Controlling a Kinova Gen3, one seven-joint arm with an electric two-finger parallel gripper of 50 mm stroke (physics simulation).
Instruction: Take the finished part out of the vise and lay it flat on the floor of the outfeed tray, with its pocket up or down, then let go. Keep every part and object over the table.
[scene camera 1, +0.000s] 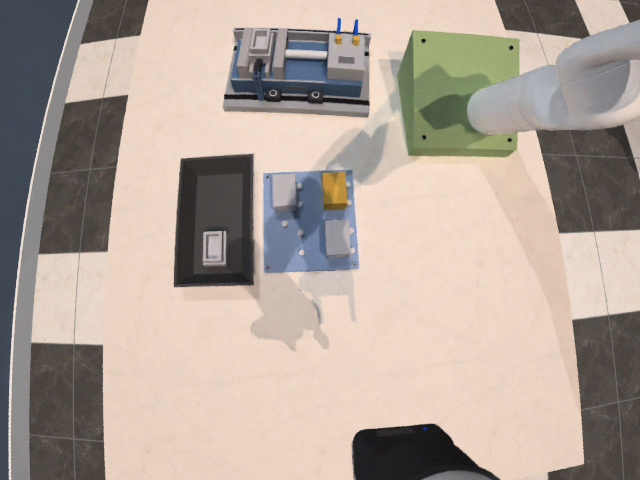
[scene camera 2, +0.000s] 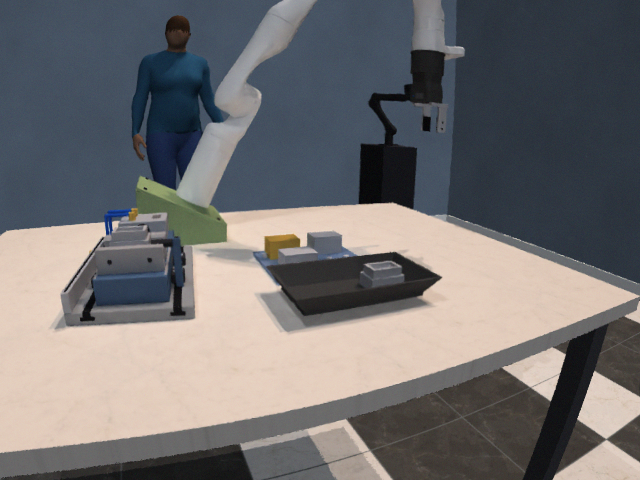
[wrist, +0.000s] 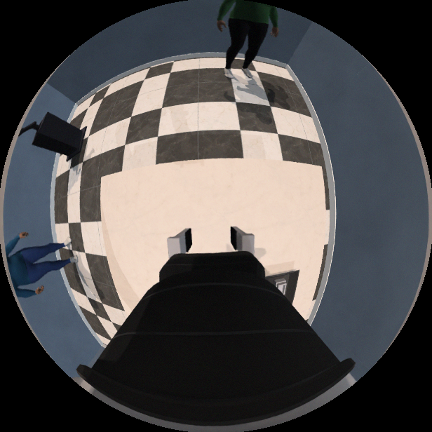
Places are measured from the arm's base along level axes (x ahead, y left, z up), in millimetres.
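Where they show: gripper, fingertip midpoint: (scene camera 2: 432, 131); arm's base, origin of the base link: (scene camera 1: 488, 111) (scene camera 2: 191, 200).
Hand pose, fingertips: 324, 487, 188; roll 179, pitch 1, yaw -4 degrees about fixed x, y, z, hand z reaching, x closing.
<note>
Things, the pixels of their centre, and the offset from my fingertips, as dx, dy, dz.
- finished part, body centre: (scene camera 2: 130, 240) (scene camera 1: 261, 45) +105, -652, -162
- grey vise, body centre: (scene camera 2: 137, 256) (scene camera 1: 298, 61) +36, -644, -210
- grey pocketed part, body centre: (scene camera 2: 382, 275) (scene camera 1: 215, 248) +216, -278, -230
- blue plate, body centre: (scene camera 1: 309, 219) (scene camera 2: 312, 262) +45, -320, -256
- yellow block, body centre: (scene camera 1: 334, 191) (scene camera 2: 282, 246) -5, -362, -234
The finished part (scene camera 1: 260, 40) (scene camera 2: 130, 233), light grey with its pocket up, sits between the jaws at the left end of the blue and grey vise (scene camera 1: 310, 88) (scene camera 2: 132, 287). The black outfeed tray (scene camera 1: 188, 222) (scene camera 2: 351, 302) (wrist: 295, 285) holds another grey pocketed part (scene camera 1: 214, 248) (scene camera 2: 382, 274) (wrist: 281, 285), which lies pocket up near one end of its floor. My gripper (scene camera 2: 433, 124) (wrist: 210, 235) is open and empty, pointing down high above the table, far from the vise. Its fingers do not show in scene camera 1.
A blue plate (scene camera 1: 279, 260) between the tray and the arm's side bears two grey blocks (scene camera 1: 284, 192) (scene camera 1: 337, 238) and a yellow block (scene camera 1: 334, 190), with small pegs. The green arm base (scene camera 1: 465, 56) (scene camera 2: 175, 217) stands right of the vise. Two blue-tipped nozzles (scene camera 1: 347, 32) rise from the vise's right end.
</note>
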